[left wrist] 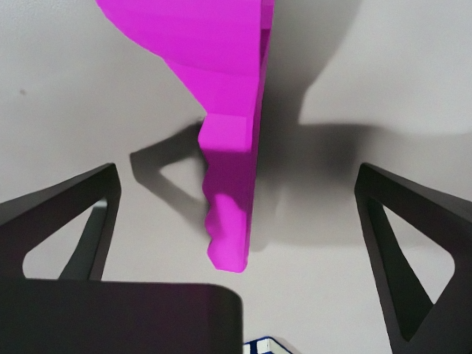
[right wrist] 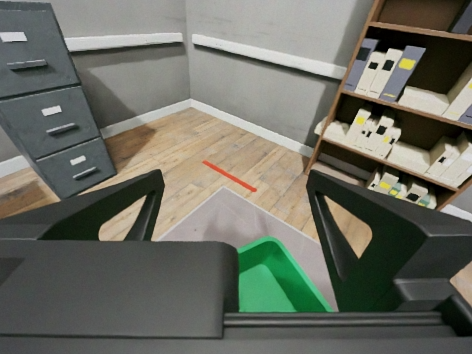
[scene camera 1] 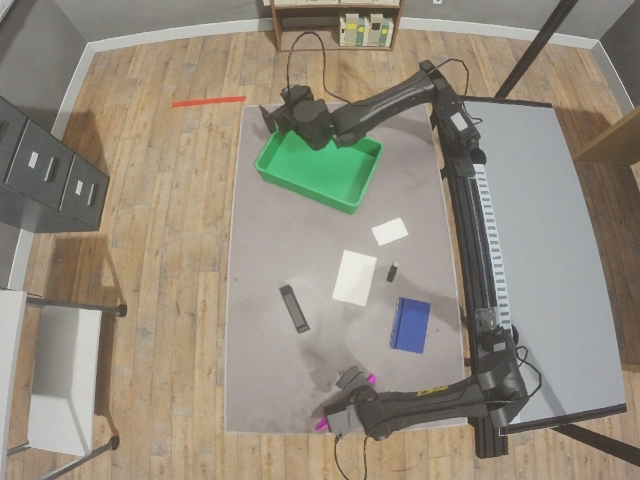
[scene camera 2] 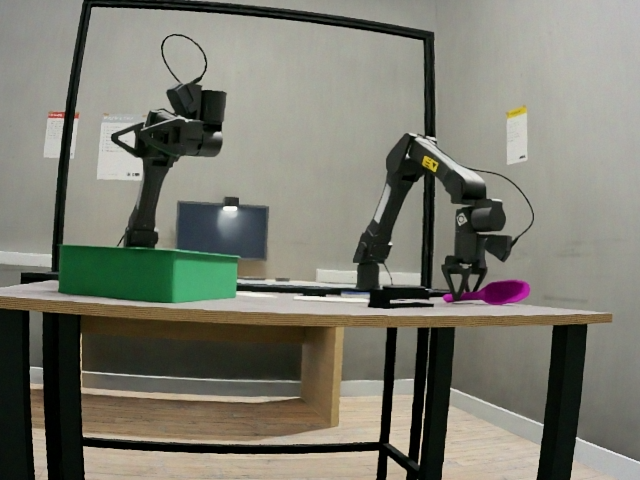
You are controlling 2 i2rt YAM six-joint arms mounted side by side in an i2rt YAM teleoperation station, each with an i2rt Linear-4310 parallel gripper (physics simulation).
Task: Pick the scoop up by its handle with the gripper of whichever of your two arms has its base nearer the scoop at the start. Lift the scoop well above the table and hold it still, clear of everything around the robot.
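Frame: origin at the left arm's base, x back, y down, z right, level; centimetres.
Seen in the pictures: left gripper, fingertip midpoint: (left wrist: 237, 176) (scene camera 2: 463, 299); right gripper, fingertip midpoint: (right wrist: 235, 177) (scene camera 1: 274, 96) (scene camera 2: 125, 136); left arm's base at its link origin: (scene camera 1: 486, 341) (scene camera 2: 367, 291); right arm's base at its link origin: (scene camera 1: 458, 152).
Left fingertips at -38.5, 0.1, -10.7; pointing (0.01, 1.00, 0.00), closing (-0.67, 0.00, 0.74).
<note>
Pixels of each thing's top centre, then the offset from my left fingertips to it, as dx, dy, dz.
- magenta scoop at its top centre: (left wrist: 156, 82) (scene camera 2: 489, 279) (scene camera 1: 350, 411) -3.3, -4.9, -4.9
- green bin at its top centre: (scene camera 2: 154, 250) (scene camera 1: 320, 154) -10.2, -7.6, +68.6
- long dark object at its top centre: (scene camera 2: 402, 286) (scene camera 1: 293, 308) -18.4, -3.2, +22.7
- blue notebook at its top centre: (scene camera 2: 372, 293) (scene camera 1: 411, 325) +15.2, -0.5, +17.1
- small black item at its top centre: (scene camera 2: 312, 294) (scene camera 1: 393, 271) +10.9, -0.1, +33.0
The magenta scoop (scene camera 1: 371, 379) (scene camera 2: 506, 291) (left wrist: 230, 135) lies on the table. In scene camera 1 the left arm hides its middle; the handle end and bowl tip show. My left gripper (scene camera 2: 466, 292) (left wrist: 237, 176) is open and points down, low over the table at the handle. In the left wrist view the handle runs between its two fingers, with a gap on each side, and the bowl is at the top. My right gripper (scene camera 2: 129, 135) (right wrist: 235, 177) is open and empty, high above the green bin's edge.
A green bin (scene camera 1: 310, 195) (scene camera 2: 118, 273) (right wrist: 295, 275) stands below the right arm. A long dark object (scene camera 1: 294, 308), a blue notebook (scene camera 1: 412, 325) (left wrist: 265, 346), a small black item (scene camera 1: 392, 272) and two pale sheets (scene camera 1: 355, 277) (scene camera 1: 389, 231) lie on the table.
</note>
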